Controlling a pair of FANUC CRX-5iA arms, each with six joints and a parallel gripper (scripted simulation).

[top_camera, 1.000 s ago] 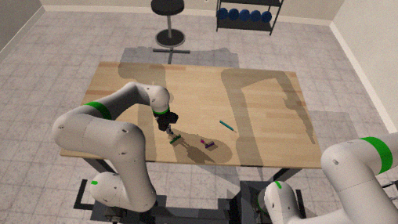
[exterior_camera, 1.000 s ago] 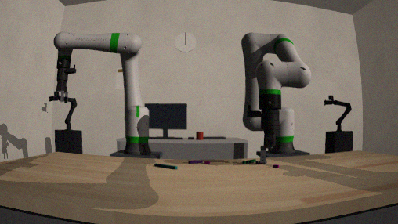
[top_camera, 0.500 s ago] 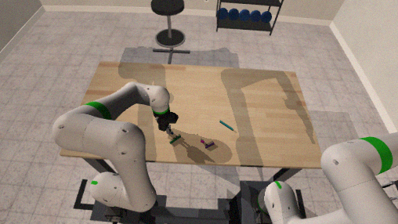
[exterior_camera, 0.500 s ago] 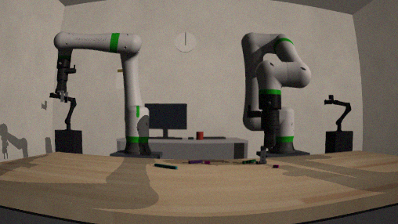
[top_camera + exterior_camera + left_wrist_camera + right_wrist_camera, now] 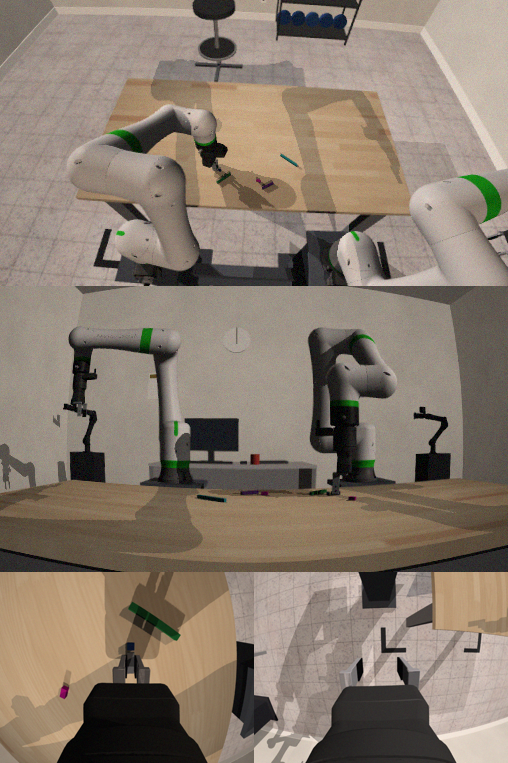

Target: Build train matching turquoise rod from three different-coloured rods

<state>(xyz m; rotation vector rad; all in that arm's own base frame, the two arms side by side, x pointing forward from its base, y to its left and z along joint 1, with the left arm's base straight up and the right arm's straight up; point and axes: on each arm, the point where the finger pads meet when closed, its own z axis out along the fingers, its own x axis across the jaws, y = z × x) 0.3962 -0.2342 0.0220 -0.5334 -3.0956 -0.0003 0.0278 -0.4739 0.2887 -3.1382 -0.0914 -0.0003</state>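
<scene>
My left gripper is now 2 cm above the grey rod. The rest, counted from my left hand: purple rod 26 cm to the right, 8 cm behind, 2 cm below; blue rod 2 cm to the right, 2 cm below, 1 cm behind; green rod 5 cm to the right, 5 cm behind, 2 cm below.
</scene>
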